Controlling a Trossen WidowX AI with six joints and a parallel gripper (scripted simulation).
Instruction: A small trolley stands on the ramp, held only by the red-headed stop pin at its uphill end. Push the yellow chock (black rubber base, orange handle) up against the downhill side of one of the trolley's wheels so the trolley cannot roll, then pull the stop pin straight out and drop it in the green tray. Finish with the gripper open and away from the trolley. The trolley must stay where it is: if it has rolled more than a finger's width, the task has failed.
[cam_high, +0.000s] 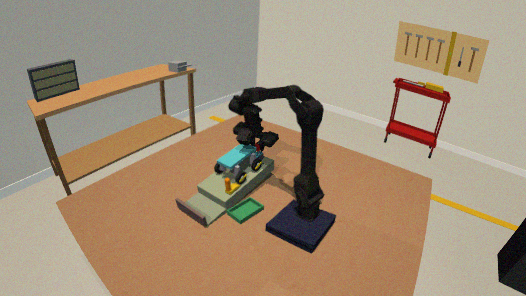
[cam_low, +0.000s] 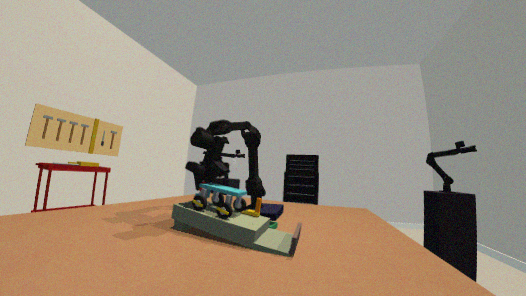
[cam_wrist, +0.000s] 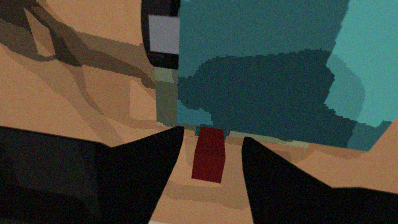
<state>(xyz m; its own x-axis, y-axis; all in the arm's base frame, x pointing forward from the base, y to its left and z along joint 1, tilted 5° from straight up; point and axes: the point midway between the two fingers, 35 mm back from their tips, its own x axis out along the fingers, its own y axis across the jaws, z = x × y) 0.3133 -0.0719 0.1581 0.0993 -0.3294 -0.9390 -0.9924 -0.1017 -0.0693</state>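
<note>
The green tray is 20 cm to the left of my gripper tip, 14 cm below it and 13 cm behind it. From my gripper tip the other things lie so: ramp: 11 cm to the left, 9 cm below, 1 cm ahead; then red-headed stop pin: 1 cm below; then trolley: 11 cm to the left, 2 cm below, 1 cm ahead.
</note>
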